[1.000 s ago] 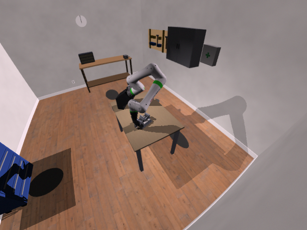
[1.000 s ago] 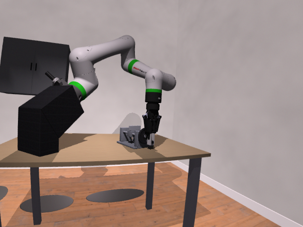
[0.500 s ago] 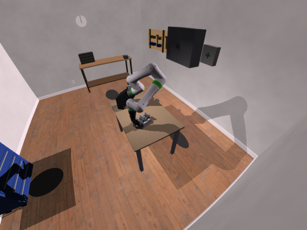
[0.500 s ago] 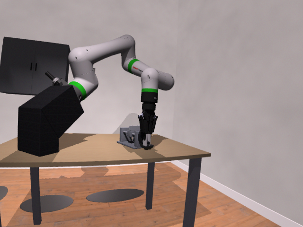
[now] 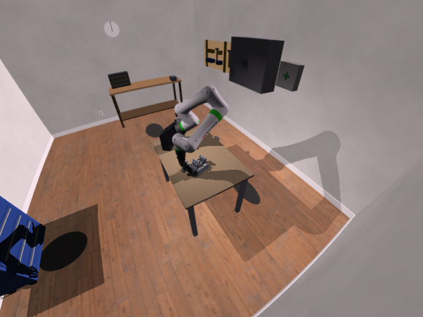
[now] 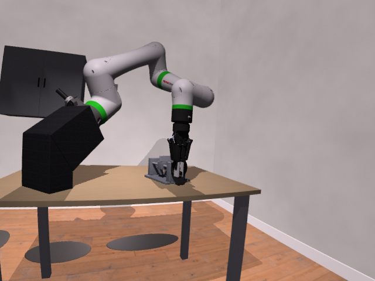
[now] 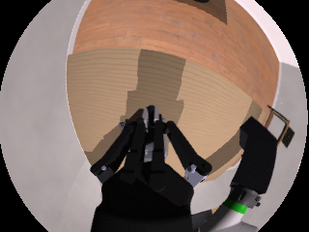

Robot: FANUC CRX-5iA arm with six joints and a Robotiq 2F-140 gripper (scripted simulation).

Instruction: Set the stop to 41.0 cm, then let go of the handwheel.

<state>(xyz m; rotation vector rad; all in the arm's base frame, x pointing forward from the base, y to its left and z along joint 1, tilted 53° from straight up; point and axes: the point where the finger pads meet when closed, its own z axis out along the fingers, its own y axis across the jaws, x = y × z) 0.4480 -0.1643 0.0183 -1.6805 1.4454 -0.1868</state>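
The grey stop lies 2 cm behind my hand, 14 cm to the left of it and 1 cm above it. From my hand the other things lie so: black handwheel: 2 cm to the left, 1 cm below.
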